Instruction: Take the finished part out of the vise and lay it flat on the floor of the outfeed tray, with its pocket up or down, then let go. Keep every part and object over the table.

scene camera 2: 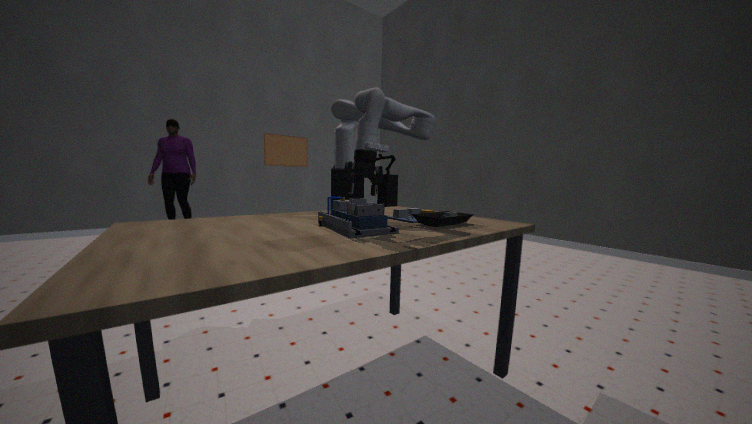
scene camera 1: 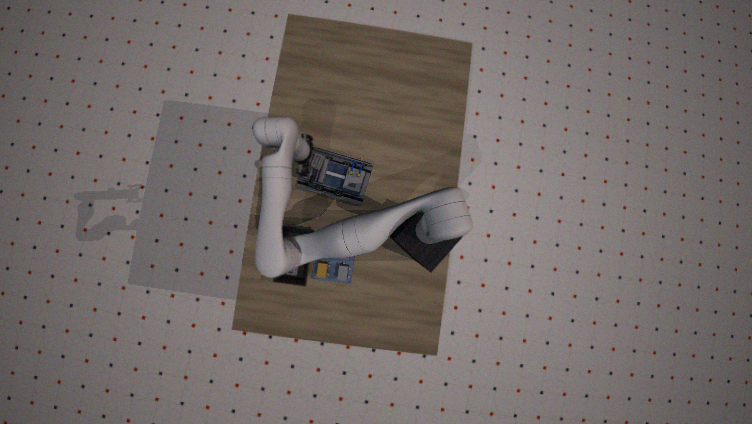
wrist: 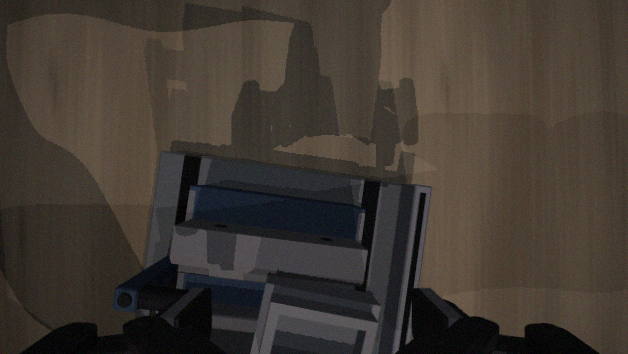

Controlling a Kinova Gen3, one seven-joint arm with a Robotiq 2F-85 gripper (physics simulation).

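Pixels of known places: gripper, fingertip midpoint: (scene camera 2: 362, 194) (scene camera 1: 310, 159) (wrist: 311, 311); arm's base at its link origin: (scene camera 2: 344, 167).
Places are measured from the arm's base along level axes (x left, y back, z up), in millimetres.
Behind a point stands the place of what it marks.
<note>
The vise (scene camera 1: 337, 167) @(x -237, y -359, z -180 mm) (scene camera 2: 370, 220) @(x -241, y -500, z -193 mm) (wrist: 395, 235) @(x -312, y -467, z -216 mm) has a grey base, a blue body and a light grey jaw (wrist: 270, 257) with two holes. The finished part (scene camera 1: 317, 160) @(x -249, y -436, z -139 mm) (wrist: 319, 310) @(x -246, y -450, z -126 mm) is a light grey block with a rectangular pocket facing up. It is just behind that jaw in the wrist view, its lower end cut off by the frame. My gripper (scene camera 1: 305, 156) @(x -242, y -456, z -111 mm) (scene camera 2: 363, 190) @(x -242, y -456, z -111 mm) (wrist: 311, 311) @(x -242, y -456, z -111 mm) is open and empty, pointing down above the vise end, fingers on either side in the wrist view. The black outfeed tray (scene camera 1: 290, 282) @(x 263, y -518, z -200 mm) (scene camera 2: 442, 219) @(x 58, y -575, z -205 mm) stands beyond, partly hidden by the arm.
A blue plate (scene camera 1: 332, 279) @(x 246, y -347, z -232 mm) with a yellow block (scene camera 1: 321, 270) @(x 203, y -391, z -196 mm) and a grey block (scene camera 1: 343, 271) @(x 201, y -298, z -196 mm) lies beside the tray. Blue clamps (scene camera 1: 353, 167) @(x -253, y -294, z -220 mm) stand at the vise's far end. A blue-ended dark rod (wrist: 157, 298) @(x -165, y -457, z -144 mm) sticks out near the left finger. My arm (scene camera 1: 358, 231) @(x 12, y -230, z 270 mm) spans the table.
</note>
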